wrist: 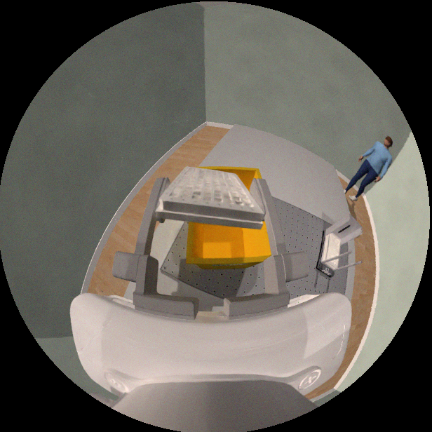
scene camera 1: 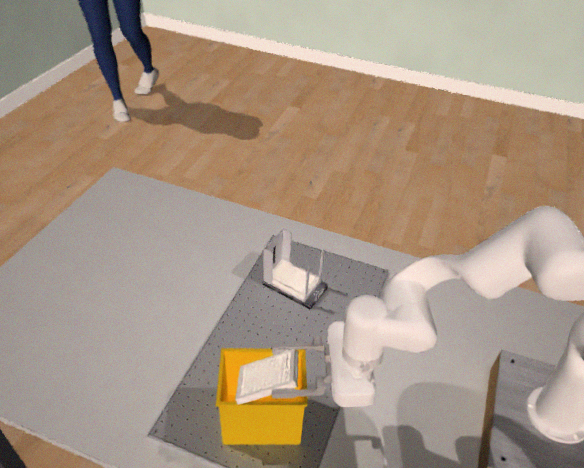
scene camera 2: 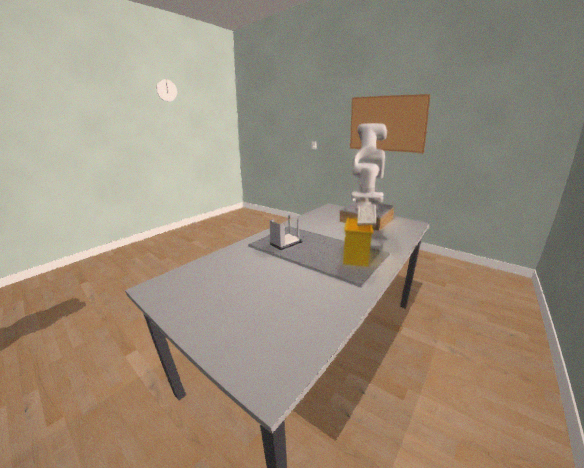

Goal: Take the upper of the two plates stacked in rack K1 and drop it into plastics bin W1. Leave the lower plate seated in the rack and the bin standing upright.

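Places are measured from the arm's base along level axes (x back, y right, z up), in centimetres.
Pixels of known places: end effector, tool point: (scene camera 1: pixel 283 370) (scene camera 2: pixel 367 209); arm's base, origin of the base link: (scene camera 1: pixel 557 415).
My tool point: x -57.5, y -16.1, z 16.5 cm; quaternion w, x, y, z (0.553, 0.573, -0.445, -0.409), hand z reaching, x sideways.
Note:
For each thing: its top centre in the pictures, then the offset to it from my tool point. Level surfaces: height alone.
- yellow bin W1, middle of its top: (scene camera 1: pixel 262 375) (scene camera 2: pixel 359 224) dx -4.7, dy +2.0, dz -7.0 cm
- lower white plate, middle of its top: (scene camera 1: pixel 292 276) (scene camera 2: pixel 284 238) dx -8.1, dy +42.9, dz -21.5 cm
- rack K1, middle of its top: (scene camera 1: pixel 297 249) (scene camera 2: pixel 285 219) dx -7.1, dy +42.5, dz -10.2 cm
- dark perforated board, its level: dz -24.9 cm
- grey table, its level: dz -26.3 cm
The upper plate (scene camera 1: pixel 267 375) (scene camera 2: pixel 366 214) (wrist: pixel 210 195) is white with a grid of wells and is held tilted. My gripper (scene camera 1: pixel 286 372) (wrist: pixel 211 200) is shut on it, with one finger at each side edge. The yellow bin W1 (scene camera 1: pixel 262 422) (scene camera 2: pixel 357 245) (wrist: pixel 230 245) stands upright, with the plate over its opening. In the scene camera 2 view, the plate hangs at the bin's top, partly in front of the rim. The lower white plate (scene camera 1: pixel 296 279) (scene camera 2: pixel 290 240) (wrist: pixel 331 247) lies in rack K1 (scene camera 1: pixel 268 265) (scene camera 2: pixel 276 233) (wrist: pixel 345 227), between its upright wall and thin posts.
A dark perforated board (scene camera 1: pixel 240 320) (scene camera 2: pixel 320 250) (wrist: pixel 295 230) lies under rack and bin on the grey table (scene camera 1: pixel 125 275) (scene camera 2: pixel 240 310). The arm's base stands on a wood-edged block (scene camera 1: pixel 490 405) (scene camera 2: pixel 386 218). A person (scene camera 1: pixel 105 55) (wrist: pixel 375 162) stands beyond the table.

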